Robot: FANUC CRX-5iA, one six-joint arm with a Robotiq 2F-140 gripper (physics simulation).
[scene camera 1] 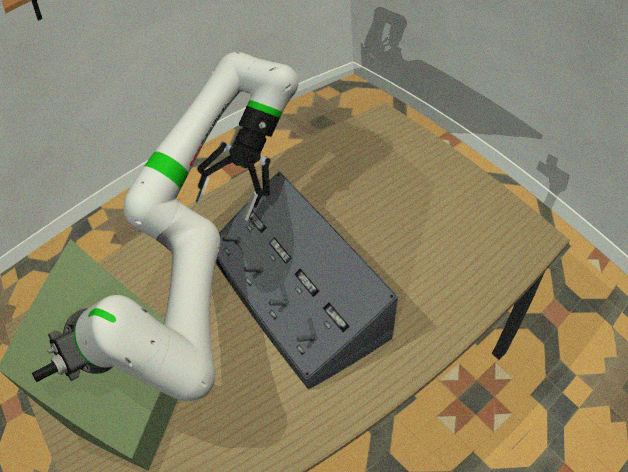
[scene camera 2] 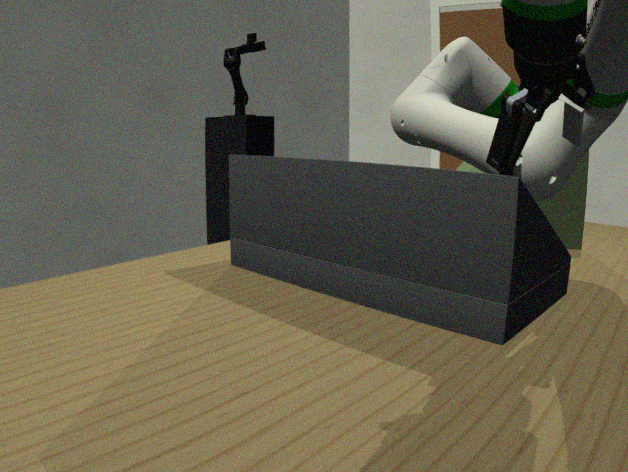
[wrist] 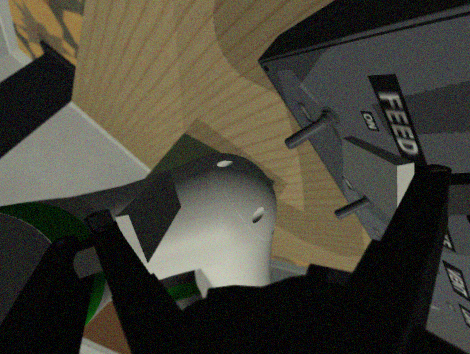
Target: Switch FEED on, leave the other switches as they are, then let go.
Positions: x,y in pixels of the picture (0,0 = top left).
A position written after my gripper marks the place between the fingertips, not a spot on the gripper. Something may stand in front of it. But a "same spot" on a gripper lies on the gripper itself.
Scene:
My gripper shows in scene camera 1 (221,210), in scene camera 2 and in the wrist view. One and the same spot on my gripper: (wrist: 392,286) is (scene camera 2: 542,109).

